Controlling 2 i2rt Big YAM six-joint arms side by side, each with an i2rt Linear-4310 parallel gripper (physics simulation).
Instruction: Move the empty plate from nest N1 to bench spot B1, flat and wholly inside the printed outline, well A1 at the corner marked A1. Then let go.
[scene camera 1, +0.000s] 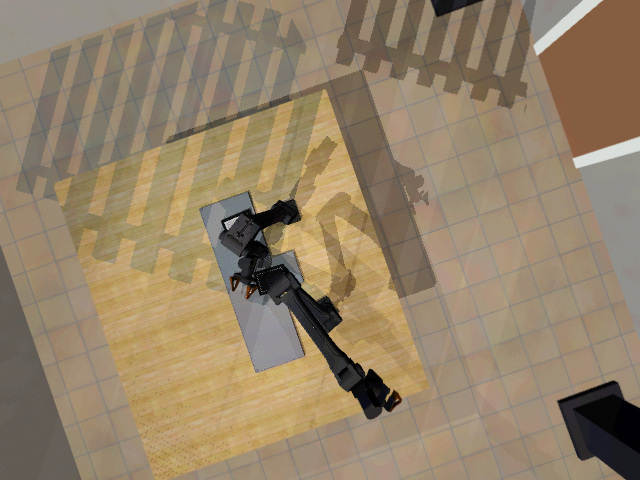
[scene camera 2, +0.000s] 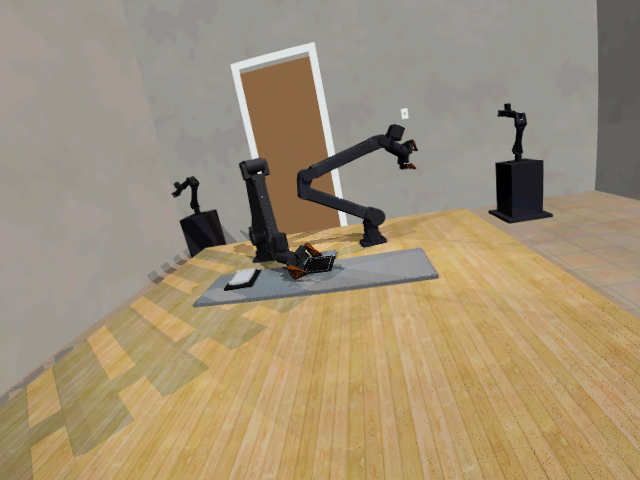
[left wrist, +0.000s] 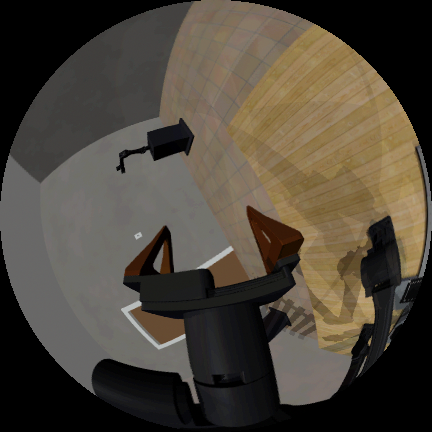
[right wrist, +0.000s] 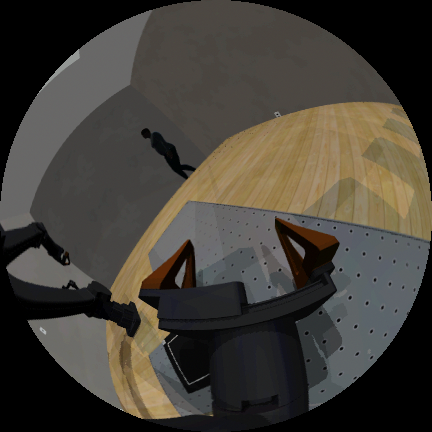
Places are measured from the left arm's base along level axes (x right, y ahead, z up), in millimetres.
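Where they show: left gripper, fingertip midpoint: (scene camera 1: 391, 391) (scene camera 2: 416, 159) (left wrist: 205, 219) (right wrist: 63, 259); right gripper, fingertip midpoint: (scene camera 1: 240, 295) (scene camera 2: 314, 263) (right wrist: 232, 233); left arm's base, origin of the base link: (scene camera 1: 325, 309) (scene camera 2: 373, 242) (left wrist: 383, 237) (right wrist: 132, 318); right arm's base, origin of the base link: (scene camera 1: 290, 212) (scene camera 2: 265, 258).
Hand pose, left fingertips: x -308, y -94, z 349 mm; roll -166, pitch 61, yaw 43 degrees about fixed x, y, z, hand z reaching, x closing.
Note:
Each offset is from my left fingertips to the centre of the thing. "spot": to the spot under its first point. Level surfaces: height alone.
The plate @(dy +246, dx +930, dz -317 mm) (scene camera 1: 230, 223) (scene camera 2: 242, 277) is white and sits on a black nest at the pegboard's left end in scene camera 2; the right arm partly covers it in scene camera 1. A black pad with a dashed white outline @(spot: dy +259, dx +595, dz -334 mm) (scene camera 2: 319, 264) (right wrist: 190, 357) lies near the pegboard's middle; its corner marks are too small to read. My right gripper (scene camera 1: 240, 293) (scene camera 2: 311, 263) (right wrist: 232, 233) is open and empty, low above the pegboard beside the black pad and apart from the plate. My left gripper (scene camera 1: 393, 401) (scene camera 2: 415, 157) (left wrist: 205, 219) is open and empty, raised high, far from the plate.
The grey pegboard @(dz -336 mm) (scene camera 1: 273, 338) (scene camera 2: 382, 269) (right wrist: 380, 280) lies on the wooden table @(dz -348 mm) (scene camera 1: 170, 351) (scene camera 2: 361, 387). The left arm (scene camera 1: 315, 325) (scene camera 2: 341, 152) stretches up and outward beside the right arm (scene camera 2: 261, 206). A person (right wrist: 165, 150) is in the background.

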